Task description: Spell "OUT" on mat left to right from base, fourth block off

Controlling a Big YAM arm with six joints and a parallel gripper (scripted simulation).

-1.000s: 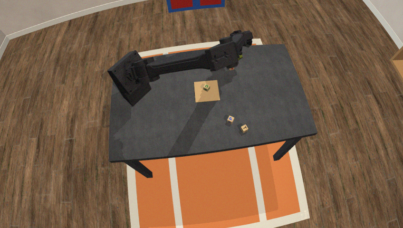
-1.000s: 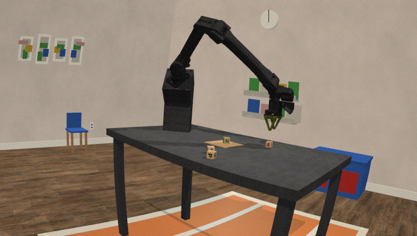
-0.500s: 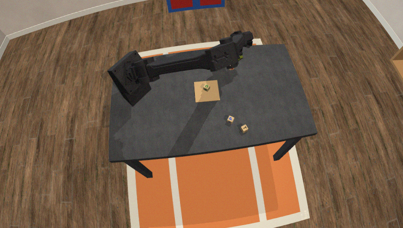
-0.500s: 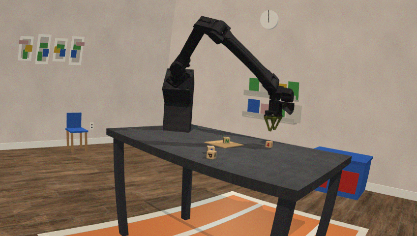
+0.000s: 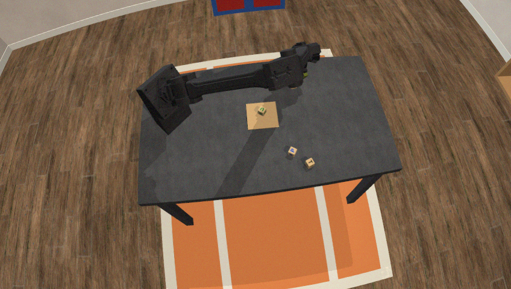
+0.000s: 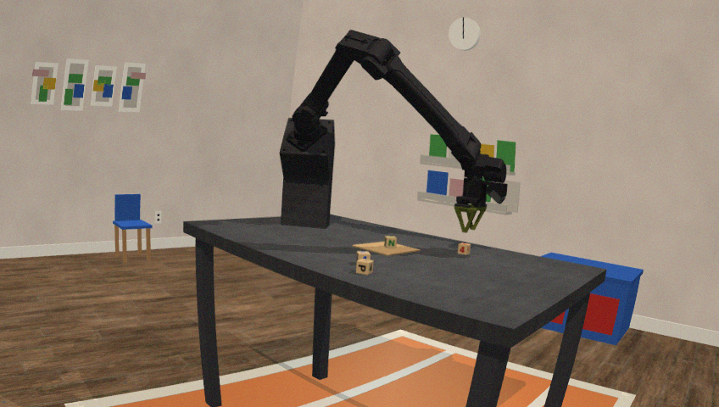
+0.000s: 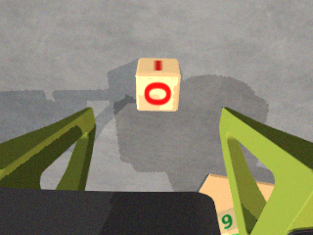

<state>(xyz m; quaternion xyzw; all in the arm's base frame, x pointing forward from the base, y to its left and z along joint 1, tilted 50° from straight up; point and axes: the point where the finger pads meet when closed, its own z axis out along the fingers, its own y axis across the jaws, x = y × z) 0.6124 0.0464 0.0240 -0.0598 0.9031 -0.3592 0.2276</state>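
My gripper is now 1 cm past the O block and 6 cm above it. Also, from my hand: green-lettered block (21 cm behind, 8 cm to the right, 6 cm below); P block (18 cm behind, 32 cm to the right, 6 cm below); tan mat (22 cm behind, 9 cm to the right, 8 cm below).
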